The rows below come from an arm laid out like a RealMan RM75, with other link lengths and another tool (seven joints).
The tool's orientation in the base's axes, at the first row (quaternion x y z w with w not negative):
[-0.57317 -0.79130 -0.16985 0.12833]
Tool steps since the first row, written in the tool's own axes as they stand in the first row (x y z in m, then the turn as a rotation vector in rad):
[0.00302 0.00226 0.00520 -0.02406 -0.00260 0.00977]
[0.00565 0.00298 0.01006 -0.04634 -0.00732 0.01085]
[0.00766 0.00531 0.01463 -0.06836 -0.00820 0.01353]
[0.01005 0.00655 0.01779 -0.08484 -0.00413 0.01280]
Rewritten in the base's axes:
[0.00117 0.00542 -0.00325 0.00491 -0.01745 -0.01877]
[0.00100 0.00991 -0.00654 0.00732 -0.03759 -0.02919]
[0.00255 0.01421 -0.00961 0.01328 -0.05574 -0.04050]
[0.00296 0.01795 -0.01138 0.02227 -0.06911 -0.04589]

